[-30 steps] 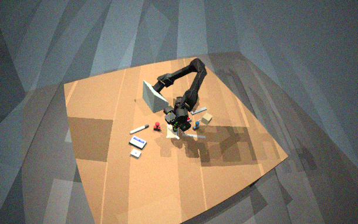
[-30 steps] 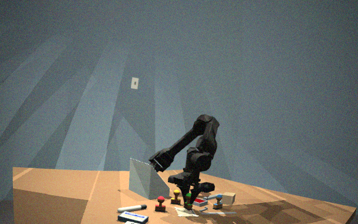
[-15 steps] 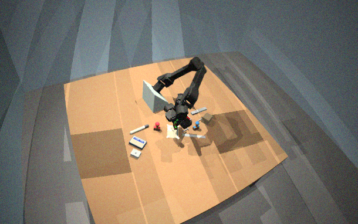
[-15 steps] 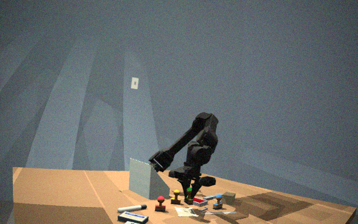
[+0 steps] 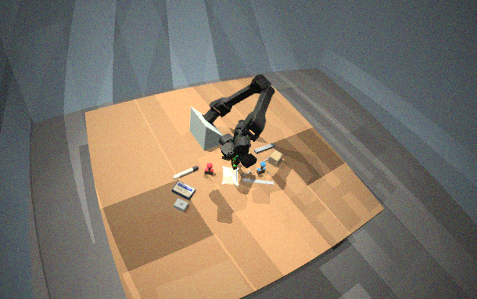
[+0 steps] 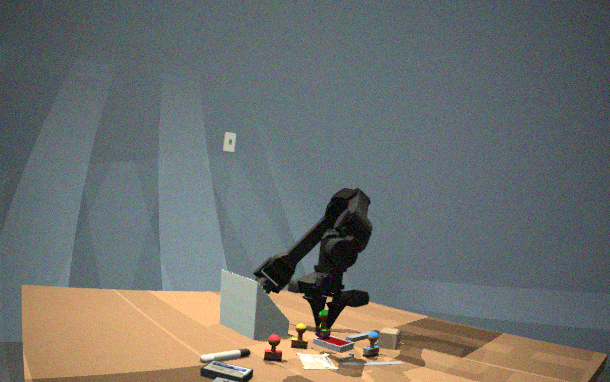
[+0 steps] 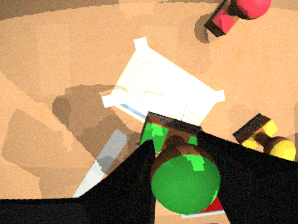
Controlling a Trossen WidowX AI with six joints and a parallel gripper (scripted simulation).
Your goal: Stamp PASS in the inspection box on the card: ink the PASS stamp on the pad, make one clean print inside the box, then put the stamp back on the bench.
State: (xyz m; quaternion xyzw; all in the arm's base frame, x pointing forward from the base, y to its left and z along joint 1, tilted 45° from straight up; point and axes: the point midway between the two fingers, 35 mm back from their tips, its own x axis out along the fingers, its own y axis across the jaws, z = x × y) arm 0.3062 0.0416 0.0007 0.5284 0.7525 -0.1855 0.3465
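The white card lies 1 cm to the right of my gripper tip and 9 cm below it. The rest, counted from my gripper tip: red-knobbed stamp 4 cm behind, 10 cm to the right, 7 cm below; then yellow-knobbed stamp 11 cm behind, 1 cm to the left, 7 cm below; then green-knobbed stamp right at my gripper tip.
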